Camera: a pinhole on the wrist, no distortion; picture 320 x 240 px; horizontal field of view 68.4 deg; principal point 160.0 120.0 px. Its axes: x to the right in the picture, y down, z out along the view. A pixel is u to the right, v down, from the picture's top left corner.
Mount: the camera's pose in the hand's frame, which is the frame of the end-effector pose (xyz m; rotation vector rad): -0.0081 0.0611 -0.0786 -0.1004 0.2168 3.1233
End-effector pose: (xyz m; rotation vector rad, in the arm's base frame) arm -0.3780 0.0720 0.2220 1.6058 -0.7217 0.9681
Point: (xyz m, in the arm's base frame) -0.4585 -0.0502 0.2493
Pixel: 159.1 88.4
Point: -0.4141 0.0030 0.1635
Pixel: 249.3 224.7
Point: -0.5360 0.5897 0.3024
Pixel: behind the camera
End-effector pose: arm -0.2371 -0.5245 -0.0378 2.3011 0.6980 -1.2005
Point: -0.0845 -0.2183 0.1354
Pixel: behind the camera
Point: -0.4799 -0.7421 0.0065
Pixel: 282.8 179.2
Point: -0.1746 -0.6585 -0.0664
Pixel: 92.2 24.7
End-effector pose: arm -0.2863 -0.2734 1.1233 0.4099 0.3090 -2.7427
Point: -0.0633 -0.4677 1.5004
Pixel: 275.6 81.5
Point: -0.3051 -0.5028 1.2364
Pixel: 92.2 39.1
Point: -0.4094 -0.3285 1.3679
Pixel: 102.5 221.3
